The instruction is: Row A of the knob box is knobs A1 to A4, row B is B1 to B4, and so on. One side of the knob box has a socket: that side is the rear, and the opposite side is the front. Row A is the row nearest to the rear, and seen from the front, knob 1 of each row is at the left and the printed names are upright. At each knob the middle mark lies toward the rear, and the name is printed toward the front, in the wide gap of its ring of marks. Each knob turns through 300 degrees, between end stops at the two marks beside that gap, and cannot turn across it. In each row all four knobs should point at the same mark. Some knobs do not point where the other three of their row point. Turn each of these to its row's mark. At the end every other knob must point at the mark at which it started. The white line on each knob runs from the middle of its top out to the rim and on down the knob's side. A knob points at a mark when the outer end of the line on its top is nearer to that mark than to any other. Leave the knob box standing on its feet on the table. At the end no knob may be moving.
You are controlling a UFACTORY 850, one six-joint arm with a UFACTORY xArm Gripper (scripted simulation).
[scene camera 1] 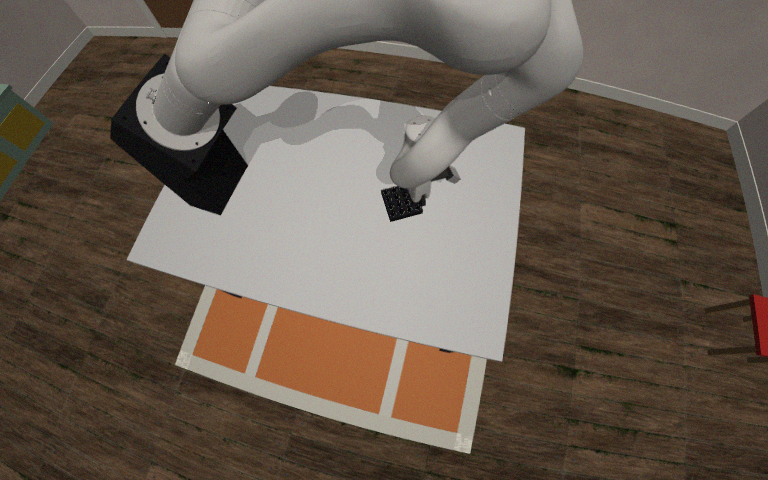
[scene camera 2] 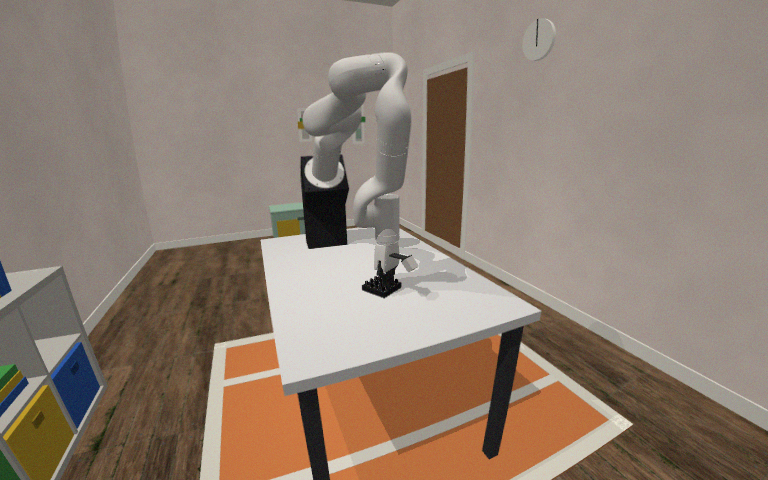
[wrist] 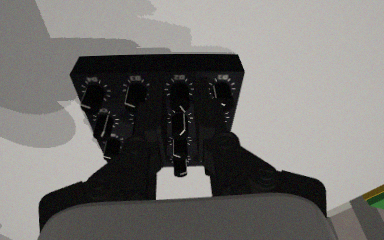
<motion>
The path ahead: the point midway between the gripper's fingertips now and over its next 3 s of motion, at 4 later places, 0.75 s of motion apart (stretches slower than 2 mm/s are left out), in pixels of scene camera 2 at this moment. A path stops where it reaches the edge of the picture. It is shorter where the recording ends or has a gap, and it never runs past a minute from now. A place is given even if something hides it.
My gripper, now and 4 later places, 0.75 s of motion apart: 388, 286; 387, 279; 387, 277; 387, 276; 387, 275
</motion>
